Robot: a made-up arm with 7 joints.
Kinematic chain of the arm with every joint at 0, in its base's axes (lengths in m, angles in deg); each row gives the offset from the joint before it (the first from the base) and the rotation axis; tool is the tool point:
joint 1: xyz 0 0 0.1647 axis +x
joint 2: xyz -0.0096 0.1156 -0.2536 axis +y
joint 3: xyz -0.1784 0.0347 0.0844 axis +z
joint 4: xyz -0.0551 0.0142 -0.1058 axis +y
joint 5: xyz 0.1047 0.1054 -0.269 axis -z
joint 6: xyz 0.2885 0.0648 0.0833 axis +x
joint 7: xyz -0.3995 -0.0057 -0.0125 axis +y
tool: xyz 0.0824 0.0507 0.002
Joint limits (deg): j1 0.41..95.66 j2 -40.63..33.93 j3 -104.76..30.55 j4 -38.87..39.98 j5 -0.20..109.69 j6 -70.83..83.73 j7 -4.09..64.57
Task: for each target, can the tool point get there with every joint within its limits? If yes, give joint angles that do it. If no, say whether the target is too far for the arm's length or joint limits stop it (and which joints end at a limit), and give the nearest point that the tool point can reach.
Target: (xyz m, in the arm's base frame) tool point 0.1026 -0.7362 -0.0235
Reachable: no: joint limits stop it (at a limit: joint 1, joint 2, joint 3, joint 4, joint 7) | nearest point -0.0017 -0.1718 -0.1585 | short by 0.590 m
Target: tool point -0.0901 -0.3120 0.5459
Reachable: no: joint limits stop it (at a limit: joint 1, joint 2, joint 3, joint 4, joint 6, joint 7) | nearest point -0.1115 0.1382 0.6508 | short by 0.463 m
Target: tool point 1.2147 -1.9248 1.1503
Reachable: no: too far | nearest point 0.1197 0.1542 0.4656 | short by 2.447 m
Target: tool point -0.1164 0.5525 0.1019
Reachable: yes | joints 70.38 26.16 -83.81 14.26 59.50 -10.57 34.40
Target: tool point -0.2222 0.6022 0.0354
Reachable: yes | joints 44.08 16.17 2.03 9.65 67.68 -29.08 40.20
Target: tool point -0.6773 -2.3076 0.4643
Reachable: no: too far | nearest point -0.1335 -0.1772 -0.0601 | short by 2.260 m
